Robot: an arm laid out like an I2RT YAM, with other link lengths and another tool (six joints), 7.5 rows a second.
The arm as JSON. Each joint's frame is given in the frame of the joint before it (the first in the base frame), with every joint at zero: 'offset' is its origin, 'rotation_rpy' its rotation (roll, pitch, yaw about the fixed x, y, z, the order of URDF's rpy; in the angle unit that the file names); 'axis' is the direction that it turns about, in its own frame. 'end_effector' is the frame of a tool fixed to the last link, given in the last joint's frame.
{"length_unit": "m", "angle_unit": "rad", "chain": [
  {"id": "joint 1", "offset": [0.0, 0.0, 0.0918], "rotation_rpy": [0.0, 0.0, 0.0], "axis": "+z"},
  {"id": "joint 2", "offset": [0.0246, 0.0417, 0.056], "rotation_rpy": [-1.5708, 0.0, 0.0], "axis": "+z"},
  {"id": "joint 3", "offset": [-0.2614, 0.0, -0.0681], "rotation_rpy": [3.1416, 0.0, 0.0], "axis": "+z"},
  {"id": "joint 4", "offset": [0.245, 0.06, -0.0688], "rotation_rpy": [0.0, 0.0, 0.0], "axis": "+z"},
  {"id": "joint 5", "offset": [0.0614, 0.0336, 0.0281], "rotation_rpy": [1.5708, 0.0, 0.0], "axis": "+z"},
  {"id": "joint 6", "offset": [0.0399, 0.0, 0.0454], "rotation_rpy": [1.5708, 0.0, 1.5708], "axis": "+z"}
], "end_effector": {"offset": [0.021, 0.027, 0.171], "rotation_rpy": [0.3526, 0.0, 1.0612]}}
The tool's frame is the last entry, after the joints.
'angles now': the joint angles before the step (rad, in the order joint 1, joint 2, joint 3, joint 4, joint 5, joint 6). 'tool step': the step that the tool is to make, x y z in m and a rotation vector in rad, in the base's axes. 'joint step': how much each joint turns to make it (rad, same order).
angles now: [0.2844 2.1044 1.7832 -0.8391 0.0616 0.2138]
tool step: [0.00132 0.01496 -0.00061 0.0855 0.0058 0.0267]
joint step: [-0.0111 0.0000 -0.0015 0.0195 -0.0919 -0.0004]
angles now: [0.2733 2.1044 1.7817 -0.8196 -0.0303 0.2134]
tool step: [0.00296 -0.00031 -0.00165 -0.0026 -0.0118 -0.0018]
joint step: [0.0004 0.0008 -0.0088 0.0202 0.0061 -0.0004]
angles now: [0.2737 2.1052 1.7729 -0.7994 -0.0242 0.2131]
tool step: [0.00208 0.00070 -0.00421 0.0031 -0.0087 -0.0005]
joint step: [0.0000 0.0011 -0.0180 0.0283 -0.0003 0.0008]
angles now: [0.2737 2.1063 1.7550 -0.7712 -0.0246 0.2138]
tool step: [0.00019 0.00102 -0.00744 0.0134 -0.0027 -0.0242]
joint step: [0.0000 0.0000 -0.0314 0.0382 -0.0004 0.0271]
